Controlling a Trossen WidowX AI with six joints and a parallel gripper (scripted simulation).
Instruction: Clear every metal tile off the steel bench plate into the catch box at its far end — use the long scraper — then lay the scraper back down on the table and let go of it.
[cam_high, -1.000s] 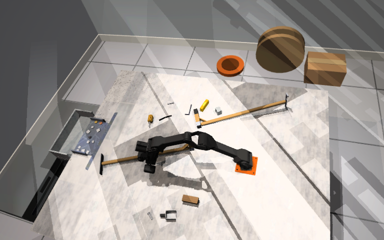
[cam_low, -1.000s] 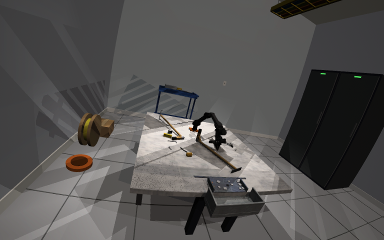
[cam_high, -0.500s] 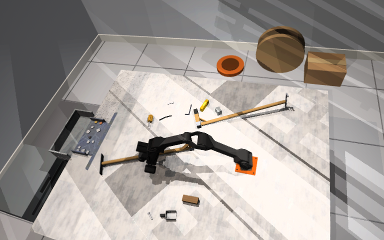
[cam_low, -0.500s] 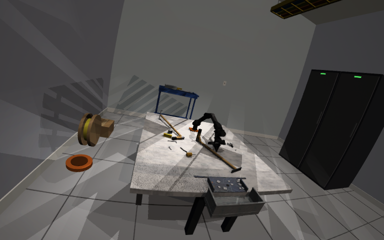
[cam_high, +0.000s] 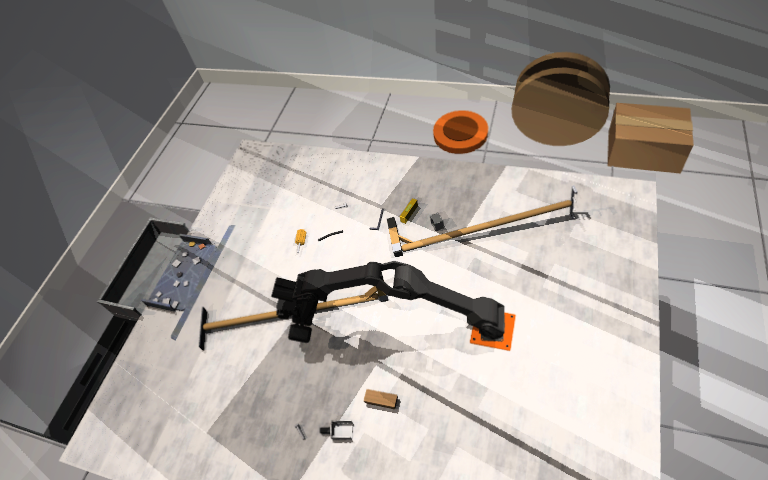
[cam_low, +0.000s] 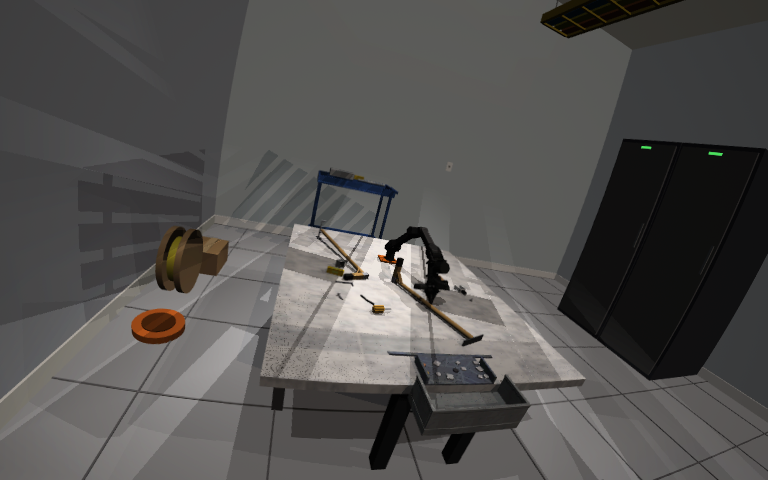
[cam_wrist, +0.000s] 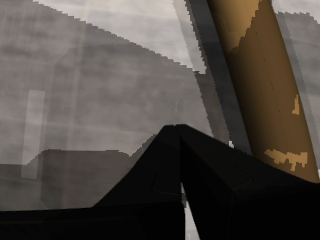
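The long scraper lies 50 mm above my gripper tip, 30 mm to the right of it and 20 mm ahead of it. The rest, counted from my gripper tip: curved black strip 330 mm to the right, 40 mm behind, 10 mm below; yellow-handled tool 310 mm to the right, 60 mm ahead, 10 mm above; small grey device 320 mm to the left, 160 mm behind.
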